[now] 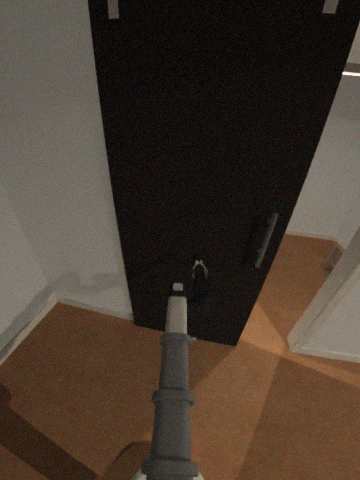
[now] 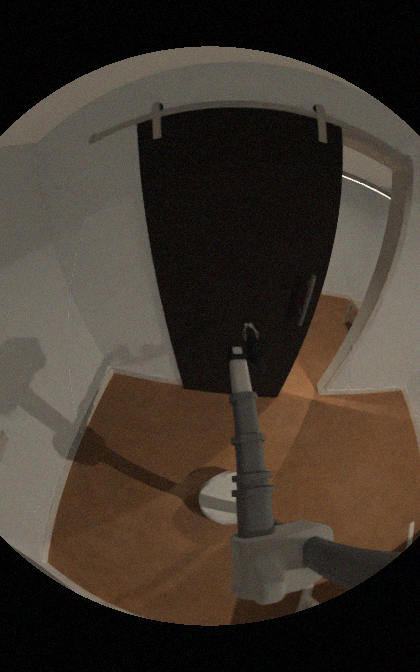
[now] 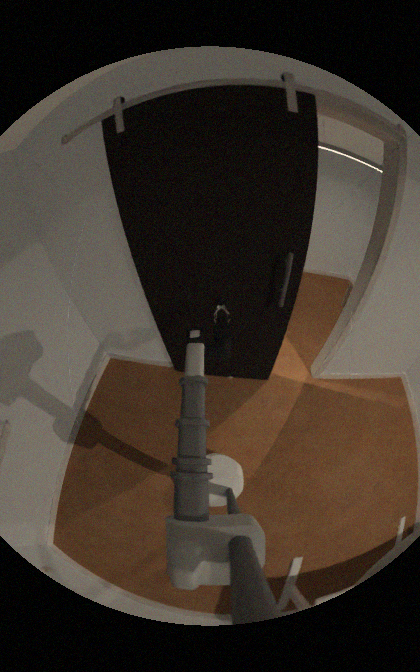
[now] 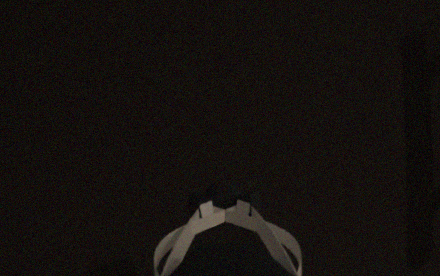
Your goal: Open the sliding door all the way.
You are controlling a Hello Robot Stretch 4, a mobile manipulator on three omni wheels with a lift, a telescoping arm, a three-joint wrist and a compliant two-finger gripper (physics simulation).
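Places are measured from the robot's base along level axes (x left, y back, z up), in millimetres.
Where they show: gripper, fingertip midpoint: [image 1: 198, 255] [image 2: 246, 317] [image 3: 220, 299] [image 4: 224, 198]; robot's base at its link origin: [image 2: 227, 496] [image 3: 215, 478].
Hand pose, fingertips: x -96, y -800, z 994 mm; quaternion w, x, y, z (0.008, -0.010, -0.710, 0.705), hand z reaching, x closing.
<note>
Things, the pixels of their centre, and the offset from my fingertips. "*": a spot on its surface instead.
- overhead rail at a spot on its surface: [image 2: 112, 134] [image 3: 81, 133] * dx +638, dy -311, dz +1043 mm
- door frame's right post at a spot on its surface: [image 3: 390, 200] [image 2: 397, 225] * dx -909, dy -49, dz +626 mm
The black sliding door [image 1: 200, 125] [image 2: 240, 200] [image 3: 210, 175] [image 4: 150, 100] hangs upright and stands partly open, with a gap to its right through which another room shows. Its grey vertical bar handle [image 1: 267, 240] [image 2: 307, 300] [image 3: 286, 280] is near the door's right edge. My gripper [image 1: 198, 261] [image 2: 248, 326] [image 3: 221, 306] [image 4: 224, 198] is shut, its fingertips together with no object seen between them. It is in front of the door panel, left of the handle and apart from it. Whether the tips touch the panel cannot be told.
The door hangs from an overhead rail [image 2: 112, 134] [image 3: 82, 131]. The door frame's right post [image 2: 395, 225] [image 3: 390, 200] stands beyond the gap. A side wall [image 2: 30, 290] is at the left. A round white shape [image 2: 215, 512] [image 3: 230, 477] is on the floor under my arm.
</note>
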